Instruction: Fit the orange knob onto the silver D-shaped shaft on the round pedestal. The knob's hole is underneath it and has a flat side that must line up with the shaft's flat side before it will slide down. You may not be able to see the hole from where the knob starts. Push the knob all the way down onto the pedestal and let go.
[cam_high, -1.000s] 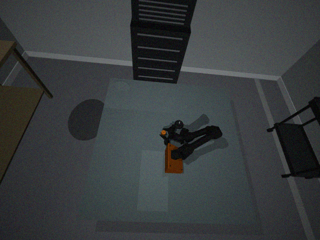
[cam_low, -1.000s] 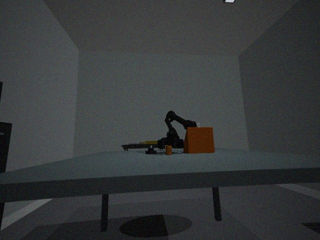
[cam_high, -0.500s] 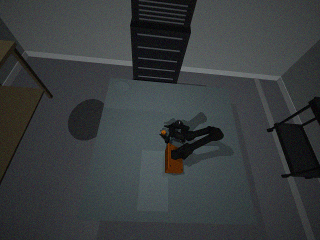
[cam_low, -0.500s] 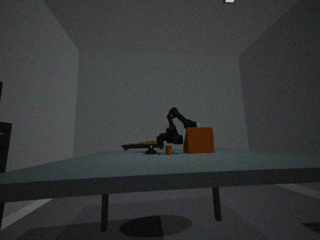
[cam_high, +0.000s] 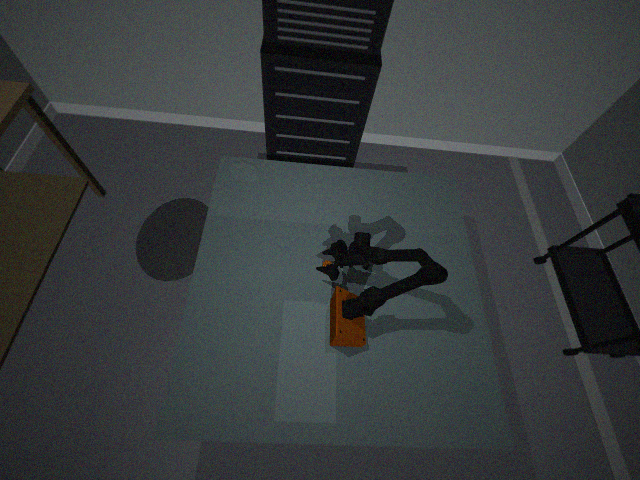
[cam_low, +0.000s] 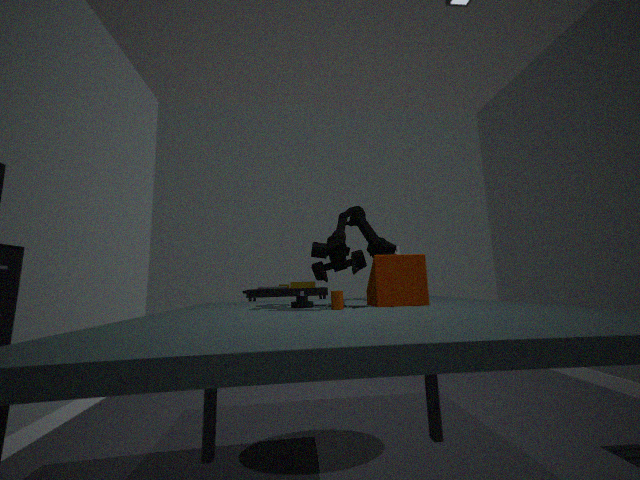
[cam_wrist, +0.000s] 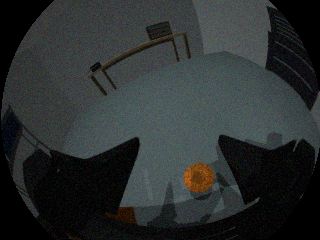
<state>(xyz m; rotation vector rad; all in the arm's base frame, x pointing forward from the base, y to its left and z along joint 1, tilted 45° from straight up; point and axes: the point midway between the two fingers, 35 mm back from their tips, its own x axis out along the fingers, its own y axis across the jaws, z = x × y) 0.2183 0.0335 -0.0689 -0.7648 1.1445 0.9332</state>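
Now: the orange knob 4 cm to the right of my gripper tip and 6 cm below it. From my gripper tip the other things lie so: dark round pedestal: 11 cm ahead, 19 cm to the right, 7 cm below.
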